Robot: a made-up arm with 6 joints.
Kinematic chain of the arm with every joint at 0, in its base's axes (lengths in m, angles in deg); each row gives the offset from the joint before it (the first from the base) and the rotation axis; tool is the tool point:
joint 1: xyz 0 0 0.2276 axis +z
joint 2: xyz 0 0 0 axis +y
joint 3: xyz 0 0 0.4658 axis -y
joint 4: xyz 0 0 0 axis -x
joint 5: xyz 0.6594 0 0 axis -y
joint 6: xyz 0 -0.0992 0 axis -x
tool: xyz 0 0 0
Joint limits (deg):
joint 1: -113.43..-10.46
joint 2: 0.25..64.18
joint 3: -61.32..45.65
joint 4: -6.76..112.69
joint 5: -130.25..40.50
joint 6: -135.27..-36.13
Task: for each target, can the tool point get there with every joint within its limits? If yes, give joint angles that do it. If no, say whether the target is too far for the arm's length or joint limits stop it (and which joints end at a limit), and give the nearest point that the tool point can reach.
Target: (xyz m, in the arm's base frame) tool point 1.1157 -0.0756 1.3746
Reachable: no: too far | nearest point 0.7435 -0.0983 1.0009 | short by 0.528 m
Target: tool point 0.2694 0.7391 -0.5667
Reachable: no: joint limits stop it (at a limit: joint 1, joint 2, joint 4) | nearest point 0.2373 -0.0049 -0.2090 | short by 0.826 m
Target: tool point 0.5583 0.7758 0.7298
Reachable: no: joint limits stop it (at a limit: joint 1, joint 2, joint 4) | nearest point 0.6610 -0.0831 0.7528 | short by 0.865 m
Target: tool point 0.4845 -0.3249 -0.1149
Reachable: yes | joints -31.61 51.85 -27.51 76.72 -39.01 -61.86
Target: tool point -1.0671 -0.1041 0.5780
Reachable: no: joint limits stop it (at a limit: joint 1, joint 2) | nearest point -0.3477 -0.5530 0.5500 | short by 0.848 m
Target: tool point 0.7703 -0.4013 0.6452
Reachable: yes | joints -28.57 25.67 17.03 99.23 -66.55 -99.21
